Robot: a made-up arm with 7 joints.
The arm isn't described. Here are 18 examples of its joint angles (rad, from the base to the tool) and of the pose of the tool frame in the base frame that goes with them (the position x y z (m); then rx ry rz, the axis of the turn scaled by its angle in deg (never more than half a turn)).
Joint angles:
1: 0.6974 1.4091 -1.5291 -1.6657 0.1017 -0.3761 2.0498
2: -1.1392 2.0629 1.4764 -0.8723 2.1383 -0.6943 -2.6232
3: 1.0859 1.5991 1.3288 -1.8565 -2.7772 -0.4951 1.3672
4: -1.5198 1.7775 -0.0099 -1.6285 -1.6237 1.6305 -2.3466
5: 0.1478 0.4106 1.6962 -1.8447 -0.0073 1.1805 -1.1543
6: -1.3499 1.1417 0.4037 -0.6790 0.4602 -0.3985 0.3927
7: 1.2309 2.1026 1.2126 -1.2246 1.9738 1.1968 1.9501
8: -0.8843 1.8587 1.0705 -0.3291 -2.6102 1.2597 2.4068
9: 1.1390 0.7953 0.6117 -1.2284 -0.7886 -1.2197 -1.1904
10: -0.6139 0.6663 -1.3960 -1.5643 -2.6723 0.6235 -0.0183
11: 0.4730 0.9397 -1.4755 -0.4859 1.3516 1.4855 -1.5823
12: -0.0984 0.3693 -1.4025 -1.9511 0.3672 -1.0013 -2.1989
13: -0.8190 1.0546 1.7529 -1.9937 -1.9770 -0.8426 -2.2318
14: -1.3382 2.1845 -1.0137 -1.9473 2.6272 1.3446 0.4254
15: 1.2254 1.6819 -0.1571 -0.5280 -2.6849 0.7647 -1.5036
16: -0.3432 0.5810 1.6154 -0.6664 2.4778 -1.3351 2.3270
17: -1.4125 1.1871 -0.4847 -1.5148 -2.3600 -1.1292 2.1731
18: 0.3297 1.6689 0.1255 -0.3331 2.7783 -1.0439 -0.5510
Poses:
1: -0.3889 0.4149 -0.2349 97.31 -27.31 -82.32
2: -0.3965 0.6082 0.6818 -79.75 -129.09 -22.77
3: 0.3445 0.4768 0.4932 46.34 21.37 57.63
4: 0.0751 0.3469 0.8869 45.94 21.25 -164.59
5: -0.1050 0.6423 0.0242 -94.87 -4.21 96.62
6: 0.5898 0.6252 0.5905 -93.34 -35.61 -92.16
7: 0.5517 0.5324 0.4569 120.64 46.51 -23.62
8: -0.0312 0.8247 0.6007 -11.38 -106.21 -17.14
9: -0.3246 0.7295 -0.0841 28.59 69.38 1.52
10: 0.5335 -0.0867 -0.2809 56.72 -34.24 -33.57
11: -0.3206 0.5831 -0.3913 -14.16 -106.82 -67.79
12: 0.1647 -0.2944 -0.3029 -35.87 -6.09 -63.74
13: -0.0929 0.6053 0.3510 -87.32 -7.68 -154.39
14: 0.3581 0.3420 0.5996 138.15 -88.27 -40.69
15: -0.0724 0.9124 0.2545 -131.12 10.99 56.19
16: 0.2453 0.7230 -0.2945 128.55 -49.72 -109.25
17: 0.5957 0.1608 0.7163 -34.03 39.40 11.34
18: 0.1158 0.9132 0.3375 -66.80 -101.40 -11.38
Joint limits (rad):
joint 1: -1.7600..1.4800
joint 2: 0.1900..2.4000
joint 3: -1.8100..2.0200
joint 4: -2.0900..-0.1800
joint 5: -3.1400..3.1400
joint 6: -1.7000..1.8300
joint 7: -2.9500..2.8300
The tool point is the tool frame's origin. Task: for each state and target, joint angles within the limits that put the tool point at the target. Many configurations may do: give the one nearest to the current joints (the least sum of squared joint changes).
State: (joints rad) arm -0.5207 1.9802 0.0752 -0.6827 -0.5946 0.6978 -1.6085
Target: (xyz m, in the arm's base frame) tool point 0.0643 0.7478 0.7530
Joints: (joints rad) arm -0.8042 1.9483 0.4112 -0.6172 -0.5592 0.7909 -1.6667
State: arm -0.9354 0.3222 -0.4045 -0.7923 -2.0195 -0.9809 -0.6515
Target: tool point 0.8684 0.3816 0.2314
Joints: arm -1.1451 0.7377 -0.2894 -0.5422 -1.9855 -0.9985 -0.6655
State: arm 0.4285 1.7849 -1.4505 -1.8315 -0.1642 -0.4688 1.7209
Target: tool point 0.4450 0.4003 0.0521
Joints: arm -0.2805 1.8379 -0.9296 -2.0900 0.0171 -0.4472 1.6515
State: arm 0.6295 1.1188 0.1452 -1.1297 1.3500 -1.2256 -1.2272
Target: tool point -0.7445 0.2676 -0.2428
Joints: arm 1.1596 0.4032 0.0539 -0.3949 1.2333 -1.2765 -1.2790
